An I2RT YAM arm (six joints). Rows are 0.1 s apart.
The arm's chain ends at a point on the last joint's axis. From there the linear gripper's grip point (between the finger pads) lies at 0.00 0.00 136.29 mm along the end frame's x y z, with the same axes.
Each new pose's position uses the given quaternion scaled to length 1; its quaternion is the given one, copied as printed.
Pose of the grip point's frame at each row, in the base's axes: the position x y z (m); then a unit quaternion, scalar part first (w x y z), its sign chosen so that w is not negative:
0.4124, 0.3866, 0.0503, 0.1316, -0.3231, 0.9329, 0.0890
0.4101, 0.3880, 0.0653, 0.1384, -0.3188, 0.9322, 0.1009
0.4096, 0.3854, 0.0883, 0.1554, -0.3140, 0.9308, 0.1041
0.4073, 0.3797, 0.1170, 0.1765, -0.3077, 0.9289, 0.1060
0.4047, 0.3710, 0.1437, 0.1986, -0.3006, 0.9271, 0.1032
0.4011, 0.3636, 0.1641, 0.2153, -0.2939, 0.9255, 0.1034
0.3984, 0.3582, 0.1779, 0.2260, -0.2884, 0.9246, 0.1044
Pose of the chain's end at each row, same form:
0.3868, 0.3524, 0.1797, 0.1316, -0.3231, 0.9329, 0.0890
0.3837, 0.3503, 0.1936, 0.1384, -0.3188, 0.9322, 0.1009
0.3791, 0.3457, 0.2151, 0.1554, -0.3140, 0.9308, 0.1041
0.3715, 0.3381, 0.2417, 0.1765, -0.3077, 0.9289, 0.1060
0.3630, 0.3286, 0.2663, 0.1986, -0.3006, 0.9271, 0.1032
0.3551, 0.3203, 0.2848, 0.2153, -0.2939, 0.9255, 0.1034
0.3497, 0.3141, 0.2973, 0.2260, -0.2884, 0.9246, 0.1044

